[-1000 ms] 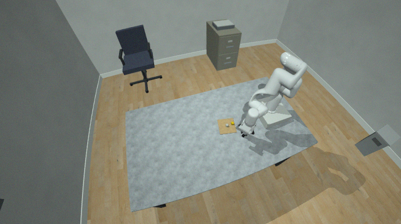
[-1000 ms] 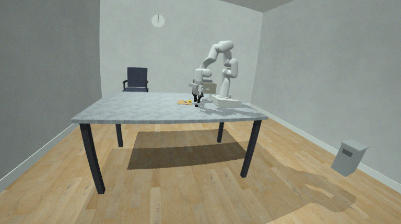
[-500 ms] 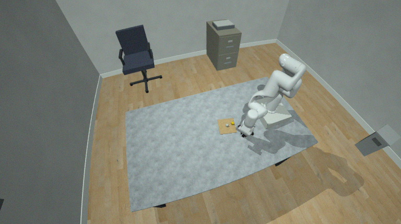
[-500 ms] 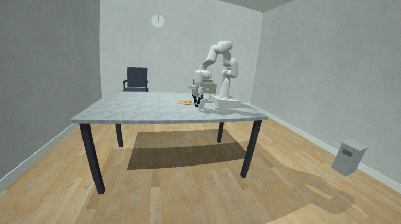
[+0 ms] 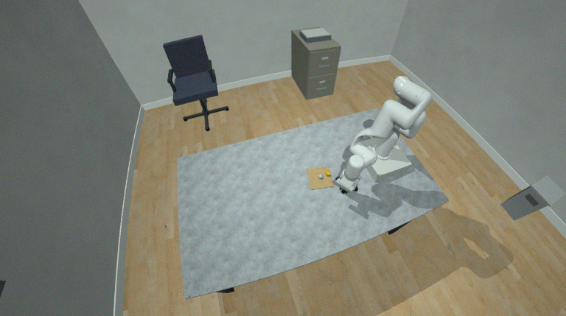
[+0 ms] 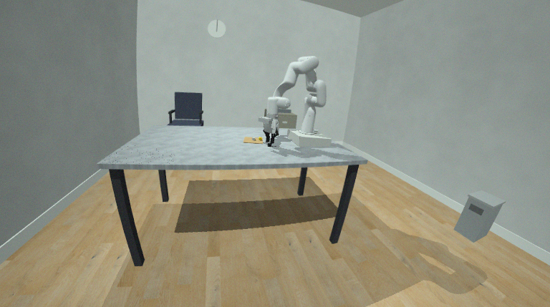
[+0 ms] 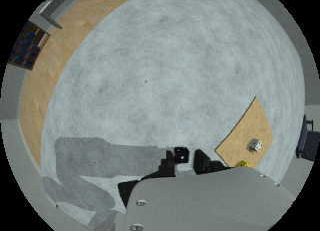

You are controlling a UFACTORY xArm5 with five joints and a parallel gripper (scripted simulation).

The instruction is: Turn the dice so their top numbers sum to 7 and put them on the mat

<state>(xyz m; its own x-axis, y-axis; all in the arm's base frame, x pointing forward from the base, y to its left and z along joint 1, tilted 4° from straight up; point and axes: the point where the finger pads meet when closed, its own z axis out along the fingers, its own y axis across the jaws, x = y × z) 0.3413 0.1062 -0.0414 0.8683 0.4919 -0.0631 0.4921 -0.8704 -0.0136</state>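
My hand is 40 mm above the black die. From my hand the other things lie so: white die 80 mm ahead, 140 mm to the right, 30 mm below; then yellow die 30 mm ahead, 140 mm to the right, 30 mm below; then tan mat 80 mm ahead, 140 mm to the right, 40 mm below.
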